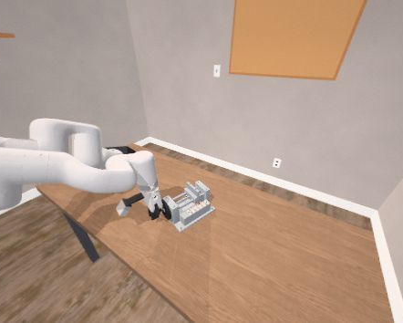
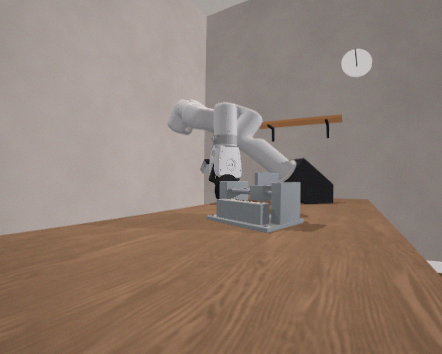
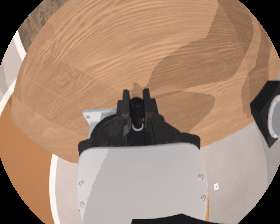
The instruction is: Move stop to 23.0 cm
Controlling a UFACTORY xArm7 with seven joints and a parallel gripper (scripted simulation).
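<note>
Now: hand 20 mm short of the handwheel and 20 mm to the right of it. Also, from my hand: sliding stop block: 140 mm ahead, 120 mm to the left, 30 mm above.
</note>
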